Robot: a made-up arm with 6 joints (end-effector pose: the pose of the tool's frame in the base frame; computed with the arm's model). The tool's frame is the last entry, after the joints. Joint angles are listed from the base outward.
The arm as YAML. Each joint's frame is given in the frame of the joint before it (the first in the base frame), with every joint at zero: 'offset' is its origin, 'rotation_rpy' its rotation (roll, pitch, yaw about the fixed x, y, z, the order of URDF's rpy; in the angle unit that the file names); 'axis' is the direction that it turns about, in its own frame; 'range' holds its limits. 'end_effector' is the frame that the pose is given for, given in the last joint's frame.
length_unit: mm
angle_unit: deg
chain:
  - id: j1
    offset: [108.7, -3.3, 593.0]
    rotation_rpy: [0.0, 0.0, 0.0]
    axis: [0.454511, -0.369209, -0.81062]
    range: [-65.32, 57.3]
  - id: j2
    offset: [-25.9, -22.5, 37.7]
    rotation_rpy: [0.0, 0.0, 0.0]
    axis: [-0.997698, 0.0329, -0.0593]
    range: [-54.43, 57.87]
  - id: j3
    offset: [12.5, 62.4, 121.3]
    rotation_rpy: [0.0, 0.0, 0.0]
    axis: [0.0, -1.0, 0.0]
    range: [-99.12, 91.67]
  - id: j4
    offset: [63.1, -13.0, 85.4]
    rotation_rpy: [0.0, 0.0, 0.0]
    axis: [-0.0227, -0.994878, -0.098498]
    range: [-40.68, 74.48]
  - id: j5
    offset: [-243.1, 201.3, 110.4]
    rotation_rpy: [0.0, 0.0, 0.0]
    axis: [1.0, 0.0, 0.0]
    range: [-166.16, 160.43]
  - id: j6
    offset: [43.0, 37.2, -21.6]
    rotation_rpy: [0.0, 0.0, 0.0]
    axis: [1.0, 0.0, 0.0]
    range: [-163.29, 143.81]
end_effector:
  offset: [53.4, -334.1, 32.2]
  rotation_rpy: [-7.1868, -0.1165, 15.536]
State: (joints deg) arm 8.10 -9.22 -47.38 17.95 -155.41 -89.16
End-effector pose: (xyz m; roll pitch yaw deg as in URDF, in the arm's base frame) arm 0.0040 0.2954 0.7177 117.85 13.54 -10.86
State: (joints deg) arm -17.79 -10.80 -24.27 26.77 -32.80 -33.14
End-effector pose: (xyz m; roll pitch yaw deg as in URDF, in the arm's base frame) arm 0.0751 0.1167 1.2034 -69.37 18.72 19.39
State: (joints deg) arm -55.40 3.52 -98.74 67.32 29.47 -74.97
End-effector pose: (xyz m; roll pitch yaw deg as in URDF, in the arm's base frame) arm 0.1697 0.3883 0.8931 -93.19 69.22 19.12
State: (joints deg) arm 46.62 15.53 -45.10 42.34 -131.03 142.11
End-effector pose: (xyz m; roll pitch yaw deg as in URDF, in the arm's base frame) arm -0.0815 -0.0824 0.7991 9.98 -9.54 -29.30
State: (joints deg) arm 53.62 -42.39 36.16 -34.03 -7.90 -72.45
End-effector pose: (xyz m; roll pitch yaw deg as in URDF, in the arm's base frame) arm -0.4894 -0.1957 1.0107 -19.58 -12.42 -31.68
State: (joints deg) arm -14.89 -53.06 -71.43 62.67 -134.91 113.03
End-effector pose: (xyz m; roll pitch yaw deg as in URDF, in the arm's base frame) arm 0.1804 -0.3254 0.8464 16.36 6.67 32.14
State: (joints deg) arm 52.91 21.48 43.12 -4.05 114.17 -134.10
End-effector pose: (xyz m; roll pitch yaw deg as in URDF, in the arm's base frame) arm -0.2451 0.1763 0.9241 -30.76 -41.83 -32.87
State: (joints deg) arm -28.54 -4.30 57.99 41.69 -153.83 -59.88
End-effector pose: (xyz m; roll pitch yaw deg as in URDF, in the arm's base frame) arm 0.0265 0.4677 0.6802 -102.55 -78.51 -97.25
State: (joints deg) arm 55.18 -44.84 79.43 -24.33 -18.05 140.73
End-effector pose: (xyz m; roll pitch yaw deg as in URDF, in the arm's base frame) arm 0.1513 0.1422 1.0044 -149.69 -11.81 -117.75
